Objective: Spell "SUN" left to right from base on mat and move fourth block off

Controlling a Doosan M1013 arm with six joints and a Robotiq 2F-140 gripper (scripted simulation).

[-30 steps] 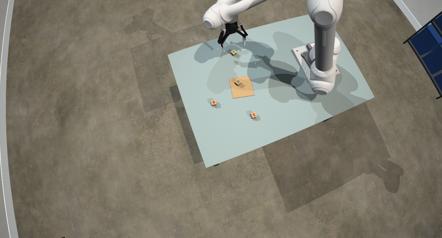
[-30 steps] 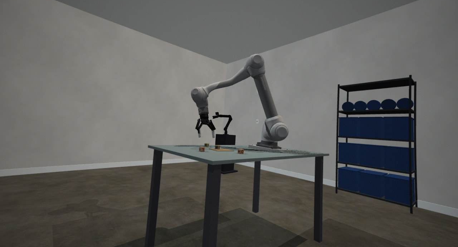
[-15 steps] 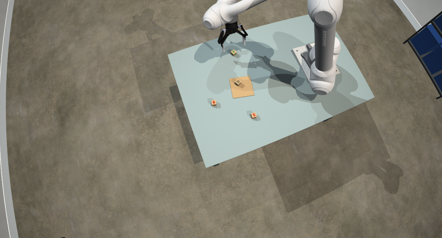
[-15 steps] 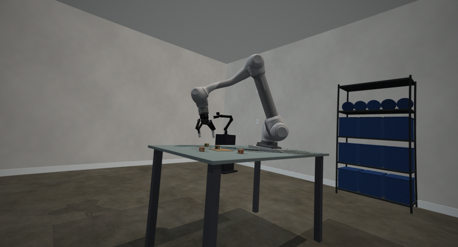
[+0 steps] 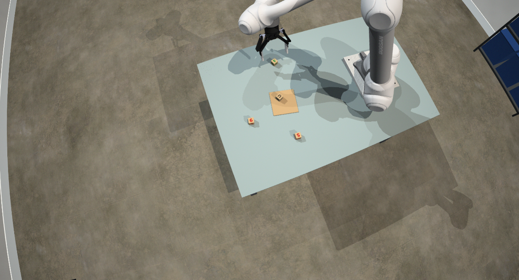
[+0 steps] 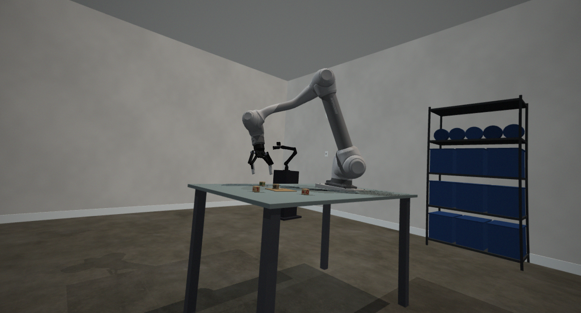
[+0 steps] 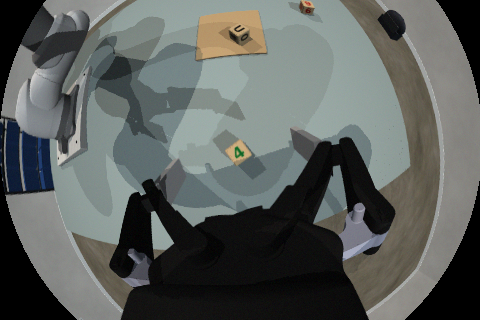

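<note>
Now: hand 8 cm above the N block. The rest, counted from my hand: S block 9 cm ahead, 46 cm to the left, 8 cm below; mat 7 cm ahead, 25 cm to the left, 9 cm below; 6 block 28 cm ahead, 28 cm to the left, 8 cm below.
</note>
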